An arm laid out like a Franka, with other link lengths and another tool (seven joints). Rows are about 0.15 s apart.
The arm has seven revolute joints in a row. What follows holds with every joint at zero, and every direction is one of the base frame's. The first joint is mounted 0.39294 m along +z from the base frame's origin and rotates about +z. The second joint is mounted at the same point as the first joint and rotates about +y. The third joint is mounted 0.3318 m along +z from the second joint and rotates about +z. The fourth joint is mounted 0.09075 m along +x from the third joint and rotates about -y. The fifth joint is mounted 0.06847 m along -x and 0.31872 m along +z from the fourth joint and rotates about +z. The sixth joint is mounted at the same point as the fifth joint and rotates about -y. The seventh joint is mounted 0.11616 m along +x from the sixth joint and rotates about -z. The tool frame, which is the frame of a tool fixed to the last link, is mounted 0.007 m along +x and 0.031 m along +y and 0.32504 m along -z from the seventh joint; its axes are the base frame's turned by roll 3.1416, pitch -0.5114 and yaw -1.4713 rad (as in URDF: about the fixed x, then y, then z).
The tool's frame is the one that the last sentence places.
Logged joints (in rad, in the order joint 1, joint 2, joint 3, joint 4, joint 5, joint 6, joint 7), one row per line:
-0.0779 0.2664 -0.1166 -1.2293 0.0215 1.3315 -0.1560
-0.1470 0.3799 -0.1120 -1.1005 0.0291 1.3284 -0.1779
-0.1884 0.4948 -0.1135 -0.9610 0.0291 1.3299 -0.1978
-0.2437 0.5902 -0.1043 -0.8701 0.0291 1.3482 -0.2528
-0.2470 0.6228 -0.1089 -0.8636 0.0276 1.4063 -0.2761
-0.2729 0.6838 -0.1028 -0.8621 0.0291 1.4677 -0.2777
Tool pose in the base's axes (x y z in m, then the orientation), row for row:
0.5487 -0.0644 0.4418 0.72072 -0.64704 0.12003 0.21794
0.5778 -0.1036 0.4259 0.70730 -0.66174 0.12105 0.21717
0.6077 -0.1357 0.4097 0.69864 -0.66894 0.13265 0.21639
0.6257 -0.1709 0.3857 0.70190 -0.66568 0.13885 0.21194
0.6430 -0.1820 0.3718 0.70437 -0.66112 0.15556 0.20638
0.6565 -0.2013 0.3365 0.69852 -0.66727 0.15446 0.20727
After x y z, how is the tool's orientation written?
As a quaternion, x y z w.
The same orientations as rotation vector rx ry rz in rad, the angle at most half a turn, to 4 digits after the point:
1.9955 -1.7915 0.3323
1.9591 -1.8329 0.3353
1.9359 -1.8536 0.3676
1.9496 -1.8490 0.3857
1.9622 -1.8418 0.4334
1.9450 -1.8580 0.4301

